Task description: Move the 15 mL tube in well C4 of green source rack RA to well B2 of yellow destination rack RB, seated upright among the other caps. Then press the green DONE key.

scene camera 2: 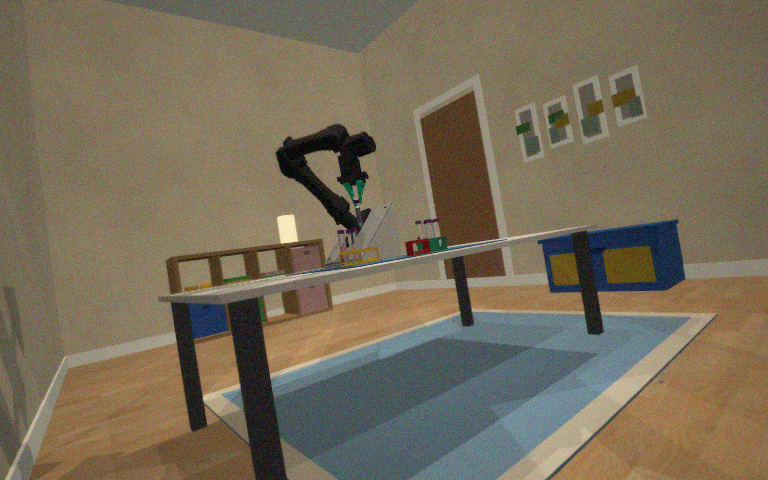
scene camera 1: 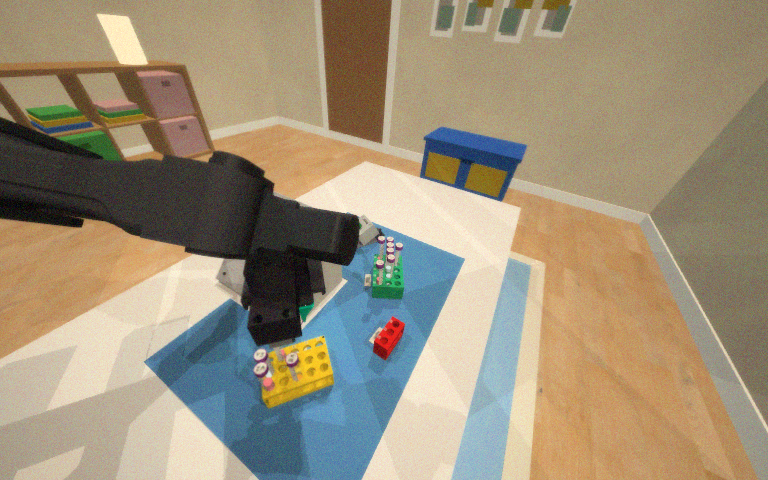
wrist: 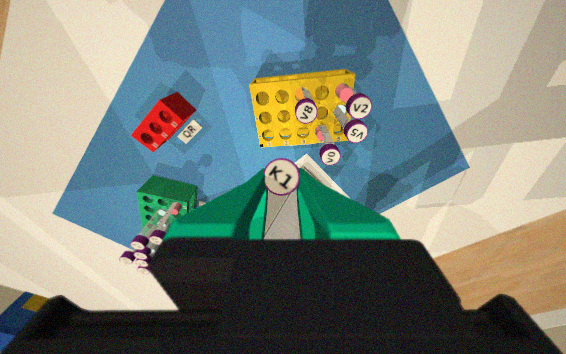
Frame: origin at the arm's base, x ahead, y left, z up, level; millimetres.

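Where they show: gripper, fingertip midpoint: [scene camera 2: 357, 204] [wrist: 282, 176].
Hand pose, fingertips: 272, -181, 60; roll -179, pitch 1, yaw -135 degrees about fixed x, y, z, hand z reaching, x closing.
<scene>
Things, the pixels of their centre, and the offset from my fingertips, as dx, dy, dz. "spot": a spot on its surface instead. Level surfaces: height alone.
- tube with a white cap marked K1, body centre: [wrist: 288, 173] [scene camera 2: 358, 214] -17, +11, -33
- green rack RA at the middle of its body: [wrist: 170, 211] [scene camera 1: 387, 275] [scene camera 2: 432, 244] +15, +320, -180
- grey box at the middle of its body: [scene camera 1: 363, 230] -150, +453, -163
- red three-well rack at the middle of its body: [wrist: 165, 122] [scene camera 1: 389, 337] [scene camera 2: 418, 247] +109, +147, -180
- blue mat at its surface level: dz -205
- QR card at a spot on its surface: [wrist: 190, 131] spot: +76, +148, -203
My gripper [scene camera 2: 356, 199] [wrist: 282, 176] is shut on a tube with a white cap marked K1 [wrist: 281, 176], which hangs upright in the air. In scene camera 2 the held tube [scene camera 2: 359, 215] hangs above the table beside the yellow rack. The yellow rack RB [scene camera 1: 308, 386] [scene camera 2: 359, 257] [wrist: 294, 107] holds several tubes capped V8, V2, V5 and V0; its near-left wells in the wrist view are open. The green rack RA [scene camera 1: 387, 291] [scene camera 2: 437, 243] [wrist: 167, 187] holds several purple-capped tubes. The DONE key is hidden; part of a grey box [scene camera 1: 367, 230] shows behind the arm.
A red three-well rack [scene camera 1: 388, 337] [scene camera 2: 417, 247] [wrist: 162, 121] stands on the blue mat [scene camera 1: 436, 271] [wrist: 230, 30], between the other racks, with a QR card [wrist: 190, 131] beside it. A tilted grey panel [scene camera 1: 232, 275] [scene camera 2: 385, 237] stands behind the yellow rack, close to the held tube.
</scene>
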